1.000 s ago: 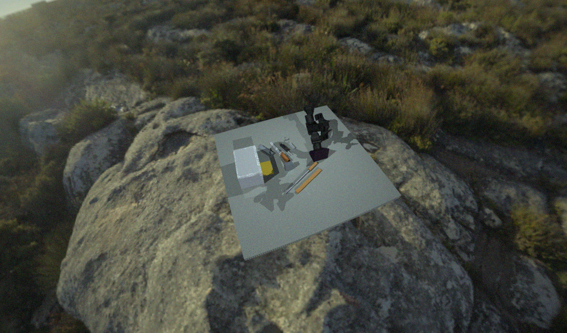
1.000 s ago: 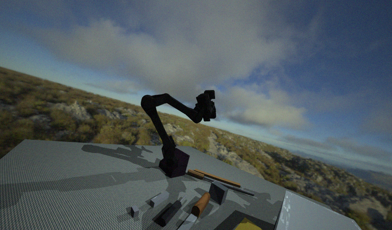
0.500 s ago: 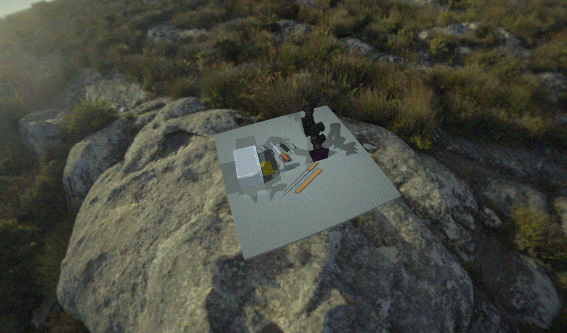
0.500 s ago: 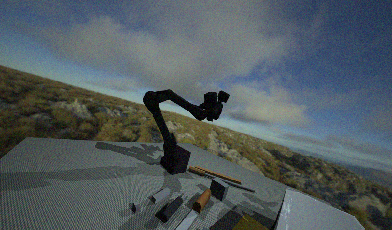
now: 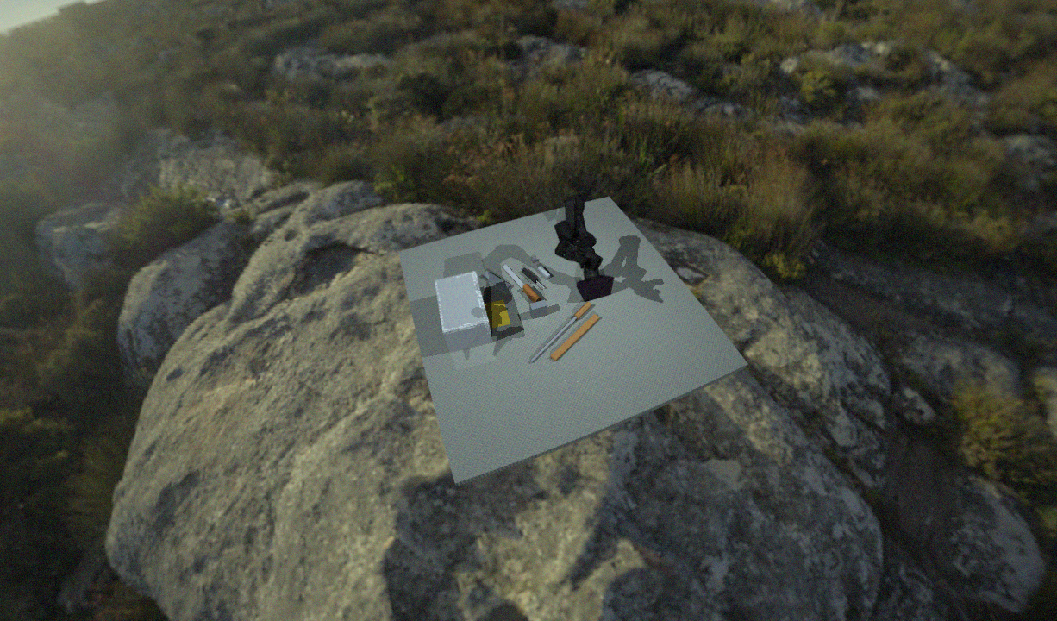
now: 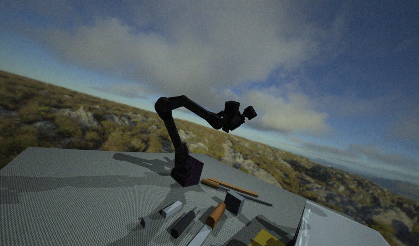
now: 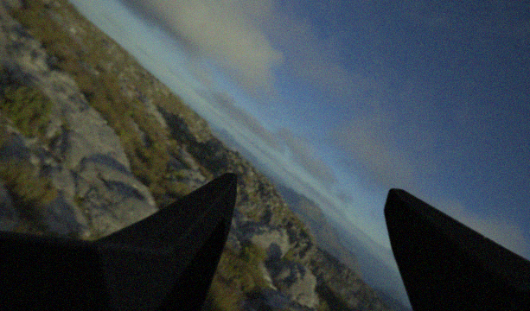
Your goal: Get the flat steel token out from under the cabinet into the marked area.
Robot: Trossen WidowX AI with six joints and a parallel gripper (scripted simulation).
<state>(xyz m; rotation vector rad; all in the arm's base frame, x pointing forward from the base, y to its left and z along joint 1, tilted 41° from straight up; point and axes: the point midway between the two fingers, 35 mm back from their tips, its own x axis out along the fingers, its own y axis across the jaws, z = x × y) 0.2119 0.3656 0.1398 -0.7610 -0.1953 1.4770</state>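
My gripper tip is now 41 cm above the grey block, 19 cm to the left of it and 11 cm short of it. Round my gripper tip: grey bar 43 cm below, 41 cm to the right, 2 cm behind; then small grey cube 51 cm to the right, 43 cm below, 1 cm behind; then wooden stick 43 cm below, 2 cm ahead.
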